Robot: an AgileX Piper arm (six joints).
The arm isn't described. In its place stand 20 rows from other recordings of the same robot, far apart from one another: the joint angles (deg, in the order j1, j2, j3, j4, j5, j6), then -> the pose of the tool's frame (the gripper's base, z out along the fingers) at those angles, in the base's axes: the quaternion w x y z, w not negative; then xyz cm.
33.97, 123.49, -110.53, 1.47, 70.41, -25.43 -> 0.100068 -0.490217 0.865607 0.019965 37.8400 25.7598 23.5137
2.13, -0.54, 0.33, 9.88, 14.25, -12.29 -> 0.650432 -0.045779 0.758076 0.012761 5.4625 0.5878 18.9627
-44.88, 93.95, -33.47, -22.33, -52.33, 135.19 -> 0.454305 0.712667 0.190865 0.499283 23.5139 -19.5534 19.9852
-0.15, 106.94, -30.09, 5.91, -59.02, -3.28 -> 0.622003 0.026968 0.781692 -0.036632 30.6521 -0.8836 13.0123
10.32, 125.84, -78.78, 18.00, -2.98, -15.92 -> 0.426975 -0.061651 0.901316 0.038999 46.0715 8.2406 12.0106
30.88, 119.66, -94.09, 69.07, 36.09, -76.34 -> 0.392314 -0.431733 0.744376 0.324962 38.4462 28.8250 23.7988
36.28, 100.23, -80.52, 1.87, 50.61, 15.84 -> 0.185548 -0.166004 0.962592 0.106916 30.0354 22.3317 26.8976
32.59, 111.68, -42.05, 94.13, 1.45, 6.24 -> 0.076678 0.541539 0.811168 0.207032 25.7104 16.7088 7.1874
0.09, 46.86, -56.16, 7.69, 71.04, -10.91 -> 0.290561 -0.088915 0.951885 0.039785 12.2326 1.1709 36.3346
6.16, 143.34, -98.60, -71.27, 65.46, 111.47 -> 0.366366 0.452424 0.735109 -0.347425 47.4231 -2.7669 7.2617
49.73, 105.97, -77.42, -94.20, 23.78, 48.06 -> 0.553885 -0.526147 0.626477 -0.154619 30.6438 30.5109 27.3016
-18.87, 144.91, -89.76, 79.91, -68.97, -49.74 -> 0.423915 0.480402 0.595470 -0.484691 41.1226 -22.8928 5.9776
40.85, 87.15, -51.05, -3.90, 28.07, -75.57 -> 0.246538 -0.831946 0.486581 -0.101605 22.6766 19.2234 21.8203
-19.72, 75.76, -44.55, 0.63, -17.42, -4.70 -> 0.636543 0.104240 0.752050 -0.135527 27.5306 -9.9000 30.1273
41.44, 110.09, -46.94, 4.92, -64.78, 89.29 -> 0.322062 0.307084 0.590662 0.673123 28.5332 24.2489 18.3892
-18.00, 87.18, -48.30, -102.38, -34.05, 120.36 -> 0.394405 0.141787 0.872173 0.252301 30.2219 -4.5868 23.4312
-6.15, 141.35, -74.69, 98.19, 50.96, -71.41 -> 0.201924 0.143876 0.854538 0.456389 42.4186 2.4658 1.3279
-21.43, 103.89, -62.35, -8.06, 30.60, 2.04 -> 0.186903 0.147747 0.967932 -0.079664 32.8496 -13.5912 17.2744
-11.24, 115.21, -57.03, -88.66, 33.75, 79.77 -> 0.243072 0.110286 0.908048 -0.322804 35.0581 -12.1203 11.3208
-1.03, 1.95, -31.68, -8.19, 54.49, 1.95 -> 0.574351 0.020727 0.815616 -0.066800 -0.2341 -1.0512 30.1964
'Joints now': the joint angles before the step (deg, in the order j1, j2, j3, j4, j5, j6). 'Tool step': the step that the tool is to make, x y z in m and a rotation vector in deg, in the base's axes. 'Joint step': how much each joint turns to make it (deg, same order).
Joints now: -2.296 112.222 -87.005 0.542 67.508 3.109
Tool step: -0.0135 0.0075 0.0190 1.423 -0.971 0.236
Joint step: 0.715 -4.006 1.771 1.529 1.313 0.007
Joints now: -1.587 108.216 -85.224 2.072 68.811 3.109
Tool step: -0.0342 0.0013 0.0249 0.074 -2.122 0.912
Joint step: 0.006 -8.537 6.459 0.214 -0.007 -0.972
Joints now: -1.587 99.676 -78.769 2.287 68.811 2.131
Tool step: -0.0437 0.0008 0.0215 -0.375 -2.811 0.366
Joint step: -0.002 -10.274 7.941 -0.264 -0.477 -0.321
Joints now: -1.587 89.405 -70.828 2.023 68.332 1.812
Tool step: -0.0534 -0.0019 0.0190 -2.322 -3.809 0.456
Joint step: -0.010 -12.355 8.483 -2.260 0.000 -0.010
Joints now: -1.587 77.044 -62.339 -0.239 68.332 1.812
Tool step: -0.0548 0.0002 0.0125 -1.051 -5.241 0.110
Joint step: 0.010 -13.108 7.731 -0.915 0.108 0.011
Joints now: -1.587 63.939 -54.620 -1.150 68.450 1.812
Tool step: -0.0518 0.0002 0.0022 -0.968 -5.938 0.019
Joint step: -0.028 -13.092 7.118 -0.791 0.010 -0.030
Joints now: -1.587 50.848 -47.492 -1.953 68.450 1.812
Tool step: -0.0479 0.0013 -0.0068 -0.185 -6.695 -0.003
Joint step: -0.033 -13.362 6.579 0.018 0.084 -0.035
